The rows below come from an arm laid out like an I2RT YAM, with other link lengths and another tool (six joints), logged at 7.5 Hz.
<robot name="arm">
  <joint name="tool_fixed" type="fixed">
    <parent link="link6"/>
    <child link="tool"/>
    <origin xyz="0.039 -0.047 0.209" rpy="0.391 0 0.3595"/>
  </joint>
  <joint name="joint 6" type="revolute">
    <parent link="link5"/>
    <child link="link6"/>
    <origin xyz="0 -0.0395 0.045" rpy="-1.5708 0 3.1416"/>
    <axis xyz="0 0 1"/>
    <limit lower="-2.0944" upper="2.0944"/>
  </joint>
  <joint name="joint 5" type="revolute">
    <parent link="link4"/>
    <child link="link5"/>
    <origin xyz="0.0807 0.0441 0.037" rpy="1.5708 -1.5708 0"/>
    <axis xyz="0 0 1"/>
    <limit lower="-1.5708" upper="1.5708"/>
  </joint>
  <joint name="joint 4" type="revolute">
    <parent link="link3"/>
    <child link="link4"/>
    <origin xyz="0.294 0.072 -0.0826" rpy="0 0 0"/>
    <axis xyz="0 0 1"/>
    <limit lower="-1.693" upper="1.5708"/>
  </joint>
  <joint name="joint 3" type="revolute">
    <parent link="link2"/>
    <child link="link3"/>
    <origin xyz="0.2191 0 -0.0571" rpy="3.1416 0 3.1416"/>
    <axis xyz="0 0 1"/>
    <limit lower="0" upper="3.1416"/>
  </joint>
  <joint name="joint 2" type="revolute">
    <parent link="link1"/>
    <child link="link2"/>
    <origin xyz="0.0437 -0.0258 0.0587" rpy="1.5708 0 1.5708"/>
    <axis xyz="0 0 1"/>
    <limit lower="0" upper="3.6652"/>
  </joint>
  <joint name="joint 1" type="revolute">
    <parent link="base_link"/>
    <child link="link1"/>
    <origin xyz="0 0 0.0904" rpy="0 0 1.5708"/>
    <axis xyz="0 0 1"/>
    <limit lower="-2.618" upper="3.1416"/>
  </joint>
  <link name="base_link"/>
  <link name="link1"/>
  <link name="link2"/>
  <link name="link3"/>
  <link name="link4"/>
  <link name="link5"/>
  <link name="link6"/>
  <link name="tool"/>
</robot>
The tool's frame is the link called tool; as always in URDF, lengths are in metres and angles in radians.
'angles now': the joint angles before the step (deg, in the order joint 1, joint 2, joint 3, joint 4, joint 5, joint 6). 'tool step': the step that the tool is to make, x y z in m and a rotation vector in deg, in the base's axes. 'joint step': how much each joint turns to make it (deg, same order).
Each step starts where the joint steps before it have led.
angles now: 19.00, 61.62, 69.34, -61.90, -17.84, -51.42
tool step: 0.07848, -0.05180, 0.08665, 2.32, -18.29, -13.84
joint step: -7.13, -6.41, 2.38, 10.20, 6.64, 2.98
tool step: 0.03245, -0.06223, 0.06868, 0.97, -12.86, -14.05
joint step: -4.57, -5.88, -0.34, 7.74, 8.89, 3.52
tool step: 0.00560, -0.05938, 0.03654, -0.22, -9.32, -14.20
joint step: -0.79, -6.33, -5.00, 7.73, 13.19, 2.73
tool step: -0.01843, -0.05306, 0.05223, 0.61, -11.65, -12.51
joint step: -0.01, -7.75, -4.77, 8.45, 12.47, 0.88
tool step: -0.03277, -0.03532, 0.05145, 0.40, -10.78, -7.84
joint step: -0.09, -7.20, -3.33, 7.62, 7.66, -1.57
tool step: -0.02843, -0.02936, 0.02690, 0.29, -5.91, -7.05
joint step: 0.01, -3.61, -1.85, 5.55, 6.77, -2.46
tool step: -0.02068, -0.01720, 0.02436, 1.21, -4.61, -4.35
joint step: 0.09, -0.70, 0.79, 3.97, 4.40, -1.15
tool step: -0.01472, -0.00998, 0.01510, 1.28, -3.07, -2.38
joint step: -0.17, -0.35, 0.97, 1.94, 2.39, -0.10
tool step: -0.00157, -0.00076, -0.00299, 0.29, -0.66, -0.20
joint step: 0.08, -1.15, -1.50, 0.97, 0.34, 0.10
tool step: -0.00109, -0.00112, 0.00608, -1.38, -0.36, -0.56
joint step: 0.08, 0.09, -0.34, 2.17, -0.09, -2.18
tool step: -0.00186, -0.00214, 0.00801, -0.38, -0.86, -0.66
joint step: -0.08, 0.70, 0.60, 1.61, 0.28, -0.99
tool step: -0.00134, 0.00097, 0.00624, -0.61, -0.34, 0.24
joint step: 0.00, 0.26, 0.71, 0.26, -0.53, -0.61
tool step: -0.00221, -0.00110, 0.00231, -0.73, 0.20, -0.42
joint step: 0.00, -0.08, 0.08, 0.36, 0.00, -1.15
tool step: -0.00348, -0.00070, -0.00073, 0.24, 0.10, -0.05
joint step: 0.00, -0.53, 0.18, -0.97, 0.17, 0.26
